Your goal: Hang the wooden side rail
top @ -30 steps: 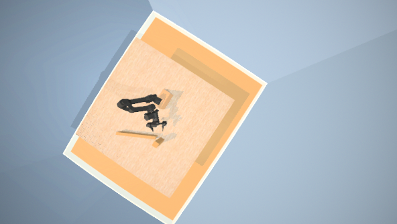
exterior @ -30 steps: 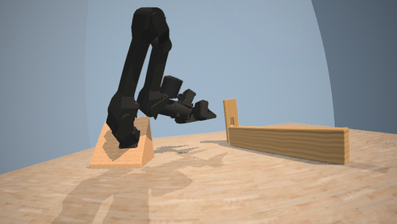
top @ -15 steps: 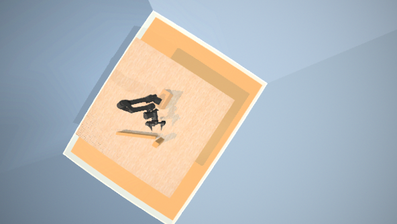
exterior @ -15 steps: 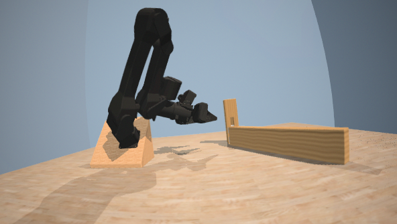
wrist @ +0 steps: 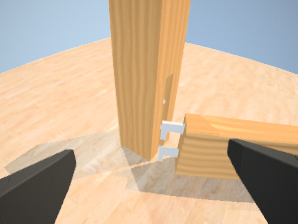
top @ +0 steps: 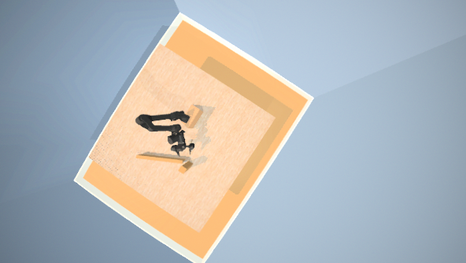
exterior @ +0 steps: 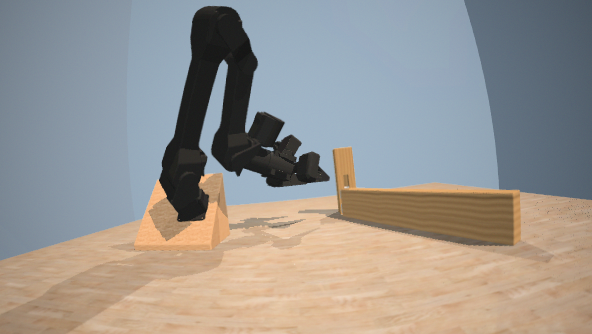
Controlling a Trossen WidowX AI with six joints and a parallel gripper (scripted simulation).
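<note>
My gripper tip is 80 mm short of the headboard post, 50 mm to the right of it and 10 mm above it.
</note>
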